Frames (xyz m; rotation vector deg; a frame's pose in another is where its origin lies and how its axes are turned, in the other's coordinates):
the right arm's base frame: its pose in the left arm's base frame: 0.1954 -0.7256 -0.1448 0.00 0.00 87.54
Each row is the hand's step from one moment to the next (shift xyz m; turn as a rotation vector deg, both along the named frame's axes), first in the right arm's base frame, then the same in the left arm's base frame.
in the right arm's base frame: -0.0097 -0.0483 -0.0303 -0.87 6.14 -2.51
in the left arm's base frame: 0.0478 -0.0118 -0.0303 -6.17 -0.61 -2.51
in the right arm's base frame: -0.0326 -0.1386 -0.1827 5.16 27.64 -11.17
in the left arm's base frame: 0.1371 -0.0385 -0.1827 -27.39 6.34 -11.17
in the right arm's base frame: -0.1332 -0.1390 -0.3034 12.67 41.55 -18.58
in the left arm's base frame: 0.1332 -0.1390 -0.3034 -40.97 14.44 -18.58
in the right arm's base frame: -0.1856 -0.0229 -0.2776 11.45 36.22 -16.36
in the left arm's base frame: 0.0149 -0.1864 -0.2776 -35.70 12.99 -16.36
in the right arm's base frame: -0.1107 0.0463 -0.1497 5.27 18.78 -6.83
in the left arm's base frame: -0.0510 -0.1086 -0.1497 -18.54 6.07 -6.83
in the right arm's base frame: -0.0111 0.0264 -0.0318 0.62 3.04 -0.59
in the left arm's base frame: -0.0269 -0.0100 -0.0318 -3.01 0.75 -0.59
